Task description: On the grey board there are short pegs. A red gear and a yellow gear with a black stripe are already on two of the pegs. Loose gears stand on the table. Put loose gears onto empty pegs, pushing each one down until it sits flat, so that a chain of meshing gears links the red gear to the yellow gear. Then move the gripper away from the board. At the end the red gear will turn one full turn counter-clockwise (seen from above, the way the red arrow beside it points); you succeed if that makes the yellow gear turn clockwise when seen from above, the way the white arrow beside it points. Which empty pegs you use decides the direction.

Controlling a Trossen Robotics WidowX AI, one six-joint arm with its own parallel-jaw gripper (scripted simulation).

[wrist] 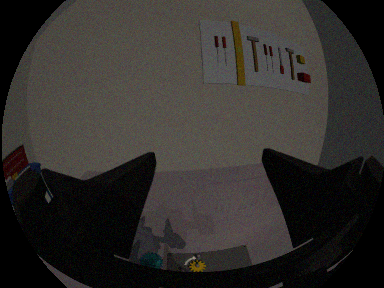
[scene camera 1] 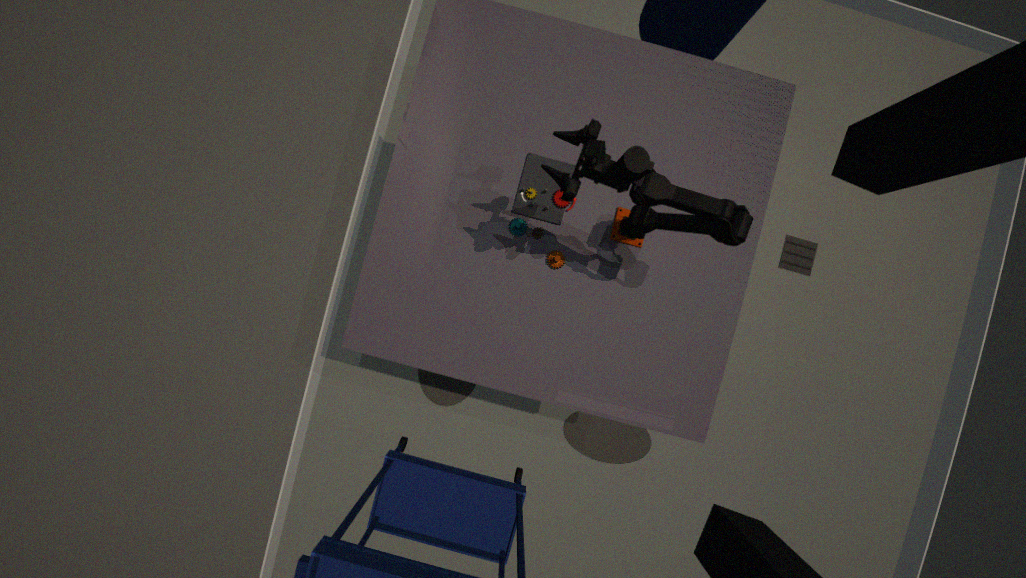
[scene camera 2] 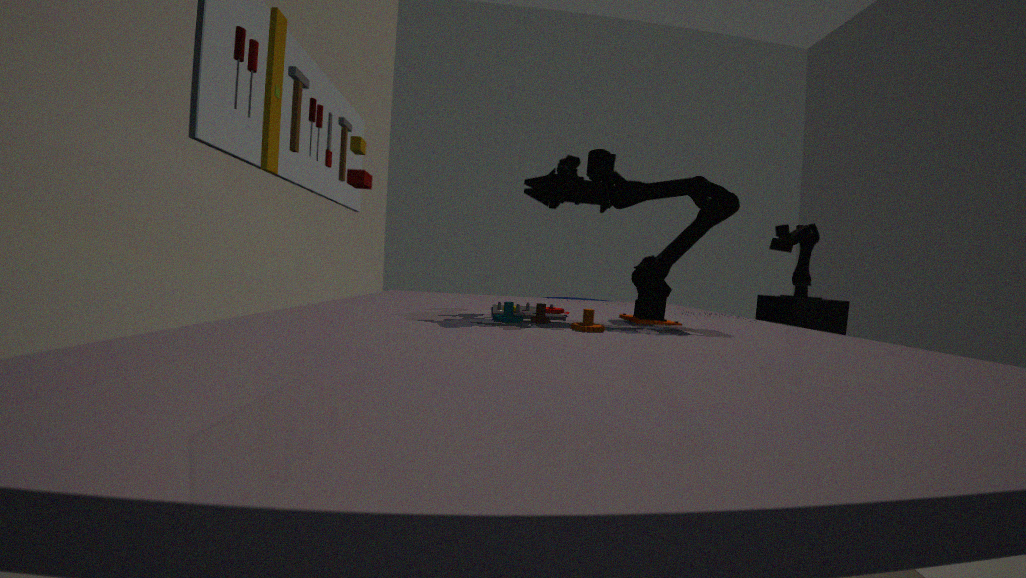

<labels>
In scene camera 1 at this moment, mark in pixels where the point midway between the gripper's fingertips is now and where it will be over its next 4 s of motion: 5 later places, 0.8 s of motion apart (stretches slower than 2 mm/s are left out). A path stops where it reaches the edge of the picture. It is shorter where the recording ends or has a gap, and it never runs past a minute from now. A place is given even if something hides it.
My gripper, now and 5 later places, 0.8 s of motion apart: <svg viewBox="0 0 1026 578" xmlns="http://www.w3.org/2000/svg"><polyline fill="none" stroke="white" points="547,149 542,242 557,258 556,259 556,258 555,257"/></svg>
</labels>
